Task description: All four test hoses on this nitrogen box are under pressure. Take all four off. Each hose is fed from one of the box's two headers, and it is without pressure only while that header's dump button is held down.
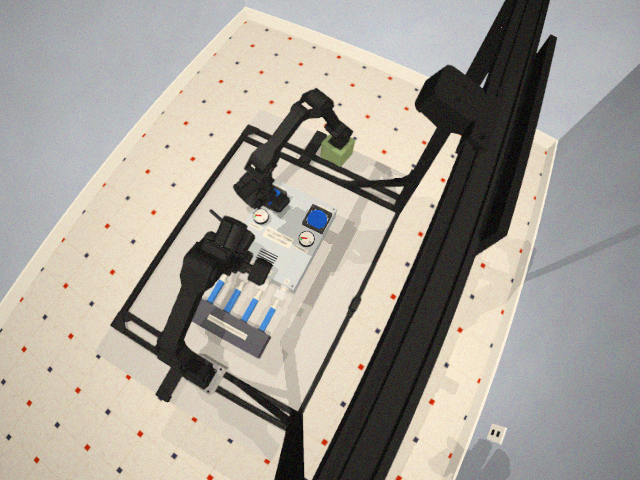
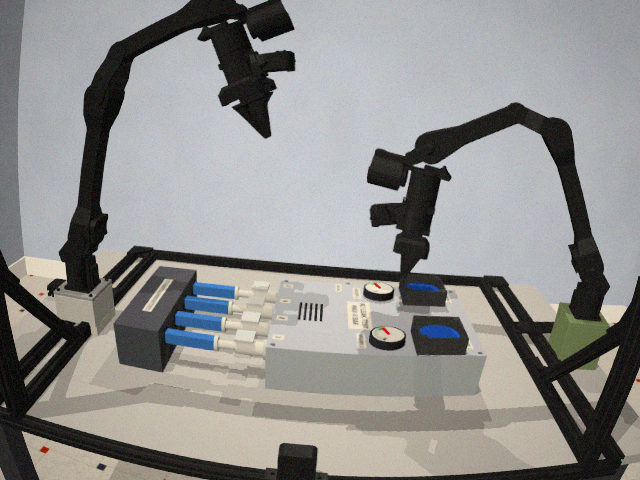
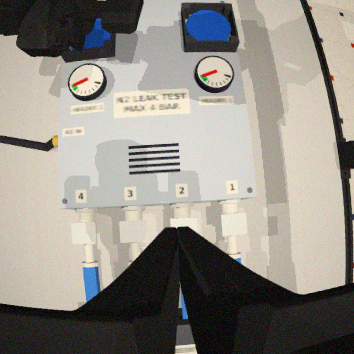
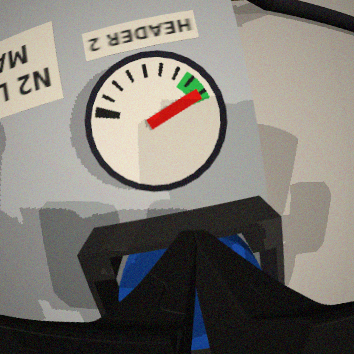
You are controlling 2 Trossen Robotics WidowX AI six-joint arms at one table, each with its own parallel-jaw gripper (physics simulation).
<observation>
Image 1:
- left gripper
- right gripper
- grey nitrogen box
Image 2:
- left gripper
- right gripper
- grey nitrogen box
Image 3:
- left gripper
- right gripper
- grey nitrogen box
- blue dump button
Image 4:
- right gripper
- grey nitrogen box
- blue dump button
</observation>
